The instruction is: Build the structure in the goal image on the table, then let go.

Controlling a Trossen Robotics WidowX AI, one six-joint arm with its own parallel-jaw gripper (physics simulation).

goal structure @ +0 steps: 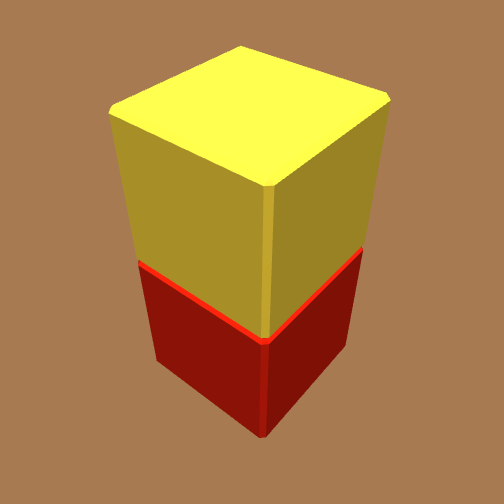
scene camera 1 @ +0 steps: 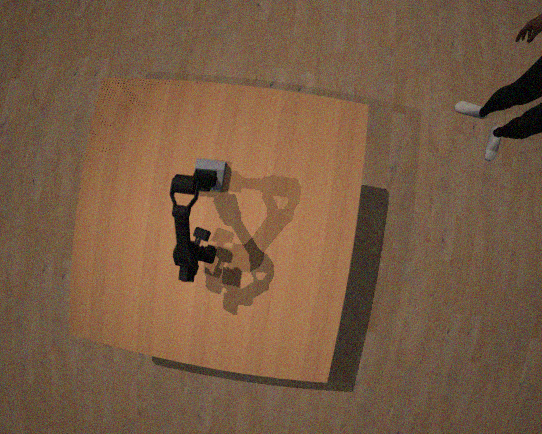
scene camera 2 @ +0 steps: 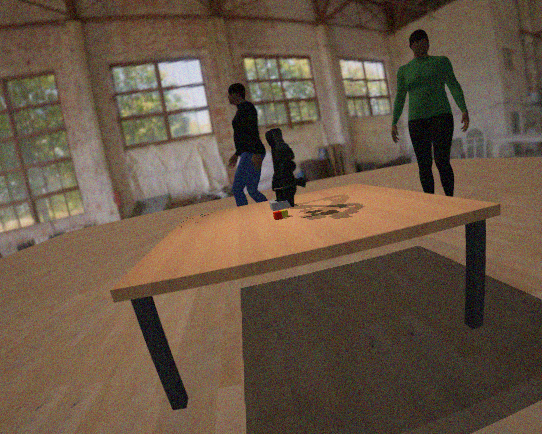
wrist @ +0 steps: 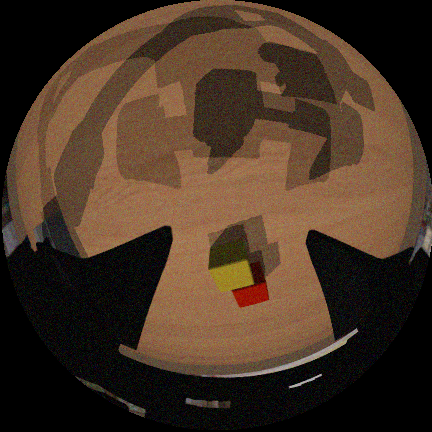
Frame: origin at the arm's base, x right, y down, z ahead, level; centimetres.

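Seen in the pictures: gripper, fingertip midpoint: [scene camera 2: 293, 205] [wrist: 243, 235]; arm's base at its link origin: [scene camera 1: 208, 179] [scene camera 2: 281, 200].
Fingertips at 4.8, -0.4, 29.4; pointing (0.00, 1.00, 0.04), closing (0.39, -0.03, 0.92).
Pixels of each thing's top centre, then the offset from my fingertips to it, as dx, dy, dz. Level surfaces: height alone.
- yellow block at its top centre: [wrist: 232, 277] [scene camera 2: 283, 210] +4.5, +1.4, -2.2
- red block at its top centre: [wrist: 251, 296] [scene camera 2: 277, 211] +8.0, +1.4, -1.3
- table at its surface level: dy +4.7
A yellow block [scene camera 2: 285, 214] [wrist: 232, 275] and a red block [scene camera 2: 277, 216] [wrist: 253, 295] stand side by side on the table [scene camera 1: 280, 150] [scene camera 2: 380, 210] [wrist: 195, 330]. They appear to touch, and the yellow one partly covers the red one in the wrist view. My gripper [wrist: 243, 235] is open and empty, its black fingers wide apart. In the wrist view the blocks show in the gap between the fingers, and neither is gripped. In scene camera 2 the arm's lower end hangs behind the blocks, above the table. The blocks do not show in scene camera 1.
The arm's grey base [scene camera 1: 212, 165] [scene camera 2: 280, 205] stands on the table behind the blocks. The arm's shadows fall across the tabletop and partly over the blocks. A person in a green top [scene camera 2: 430, 87] and one in a black top [scene camera 2: 247, 127] stand beyond the table.
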